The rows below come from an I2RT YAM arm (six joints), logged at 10 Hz.
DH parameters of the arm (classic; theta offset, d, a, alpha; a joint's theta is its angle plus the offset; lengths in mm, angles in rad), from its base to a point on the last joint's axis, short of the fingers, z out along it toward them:
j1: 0 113.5 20 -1.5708
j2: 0 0 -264 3.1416
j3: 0.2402 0 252.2 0
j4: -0.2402 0 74 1.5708
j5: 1.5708 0 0 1.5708
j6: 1.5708 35.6 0 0
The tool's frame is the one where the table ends.
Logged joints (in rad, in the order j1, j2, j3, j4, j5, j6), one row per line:
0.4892, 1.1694, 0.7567, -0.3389, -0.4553, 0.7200
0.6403, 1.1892, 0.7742, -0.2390, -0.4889, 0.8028
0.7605, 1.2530, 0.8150, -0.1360, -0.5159, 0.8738
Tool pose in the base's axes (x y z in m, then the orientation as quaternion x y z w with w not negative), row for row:
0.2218, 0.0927, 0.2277, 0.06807, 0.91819, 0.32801, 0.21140
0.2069, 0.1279, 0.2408, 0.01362, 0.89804, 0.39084, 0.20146
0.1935, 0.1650, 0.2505, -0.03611, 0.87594, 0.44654, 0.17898
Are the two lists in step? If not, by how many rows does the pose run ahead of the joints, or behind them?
The pose runs 1 row behind the joints: the pose in row i belongs to the joints in row i - 1.
